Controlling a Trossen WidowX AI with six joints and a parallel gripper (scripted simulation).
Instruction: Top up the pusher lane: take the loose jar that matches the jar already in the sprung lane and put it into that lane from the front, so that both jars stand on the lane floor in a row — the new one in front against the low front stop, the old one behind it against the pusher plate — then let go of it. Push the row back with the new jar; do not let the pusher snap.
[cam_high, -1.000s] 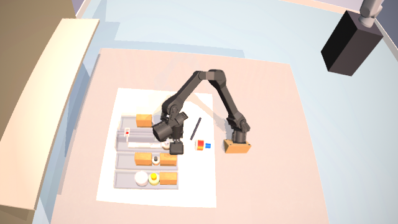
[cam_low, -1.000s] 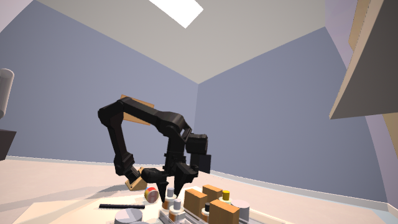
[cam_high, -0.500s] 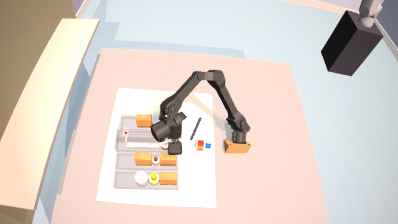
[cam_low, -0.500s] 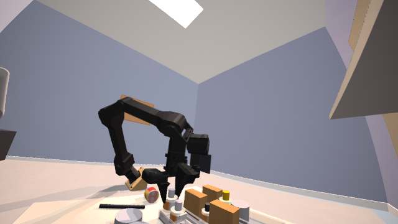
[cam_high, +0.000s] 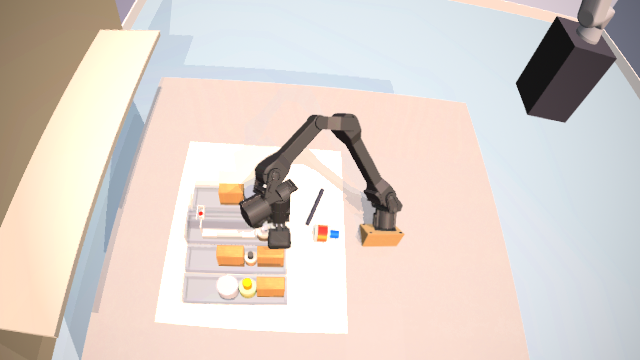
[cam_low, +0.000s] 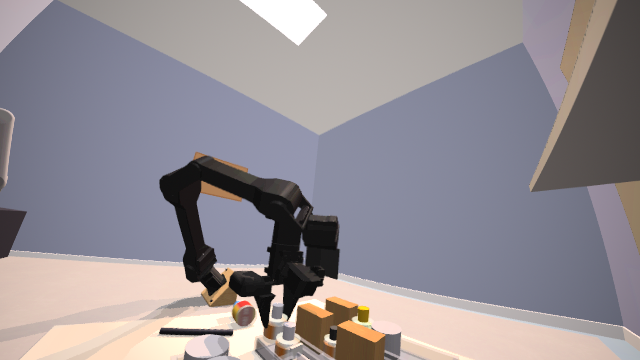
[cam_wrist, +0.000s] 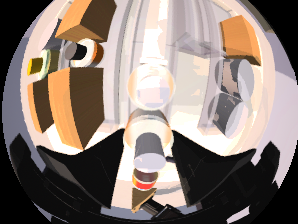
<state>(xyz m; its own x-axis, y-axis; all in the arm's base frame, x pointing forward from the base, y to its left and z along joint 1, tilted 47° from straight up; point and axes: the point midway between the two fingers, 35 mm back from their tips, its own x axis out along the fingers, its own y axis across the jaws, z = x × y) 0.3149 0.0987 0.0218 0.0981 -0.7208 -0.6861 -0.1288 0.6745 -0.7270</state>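
Right now the sprung lane is 160 mm ahead of my gripper tip, 30 mm below it and 10 mm to the right of it. Round my gripper tip: black rod (120 mm to the right, 100 mm behind, 50 mm below); red dot (230 mm ahead, 20 mm above, 10 mm to the right).
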